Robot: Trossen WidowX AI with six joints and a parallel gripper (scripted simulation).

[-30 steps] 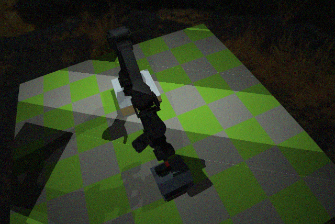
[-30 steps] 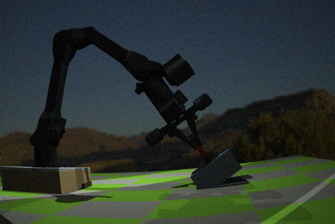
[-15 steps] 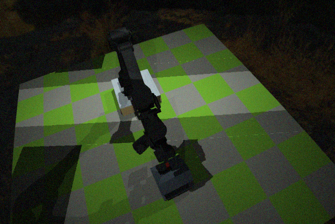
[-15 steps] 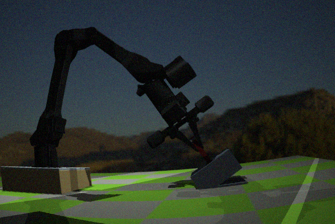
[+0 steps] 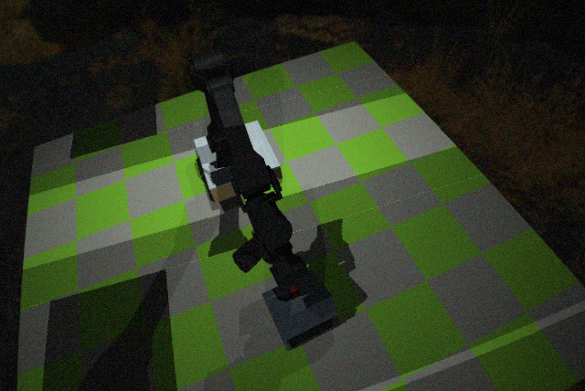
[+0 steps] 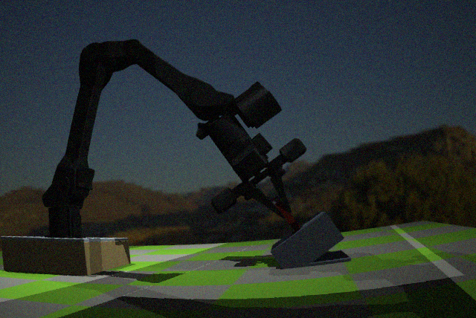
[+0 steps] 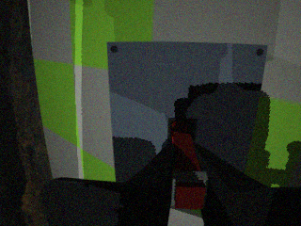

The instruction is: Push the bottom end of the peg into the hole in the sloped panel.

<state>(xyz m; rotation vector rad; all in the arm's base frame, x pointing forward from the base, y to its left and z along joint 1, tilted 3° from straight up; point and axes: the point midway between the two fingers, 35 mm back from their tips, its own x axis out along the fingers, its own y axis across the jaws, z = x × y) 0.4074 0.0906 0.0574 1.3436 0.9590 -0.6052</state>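
The sloped panel is 5 cm below my gripper tip, 3 cm ahead of it and 1 cm to the left of it. From my gripper tip the other things lie so: red peg (1 cm behind, 1 cm above).
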